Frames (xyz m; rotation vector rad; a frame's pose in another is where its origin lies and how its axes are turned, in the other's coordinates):
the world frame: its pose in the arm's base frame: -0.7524 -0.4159 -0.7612 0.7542 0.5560 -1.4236
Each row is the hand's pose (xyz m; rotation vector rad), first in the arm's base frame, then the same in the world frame.
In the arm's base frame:
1: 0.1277 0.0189 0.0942 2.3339 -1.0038 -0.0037
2: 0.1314 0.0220 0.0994 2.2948 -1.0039 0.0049
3: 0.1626 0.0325 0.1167 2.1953 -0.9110 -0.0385
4: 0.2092 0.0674 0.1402 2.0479 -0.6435 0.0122
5: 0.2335 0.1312 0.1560 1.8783 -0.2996 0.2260
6: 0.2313 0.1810 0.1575 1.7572 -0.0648 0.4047
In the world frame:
1: -0.8455 0.9782 0.1534 1.8171 0.5833 1.3344
2: -0.8511 0.9825 0.1542 1.7886 0.5567 1.3615
3: -0.8682 1.0155 0.1547 1.6473 0.5137 1.3666
4: -0.9047 1.0644 0.1396 1.3332 0.5696 1.4277
5: -0.9566 1.0897 0.1000 0.9290 0.7347 1.5712
6: -0.9910 1.0871 0.0640 0.6431 0.8736 1.6667

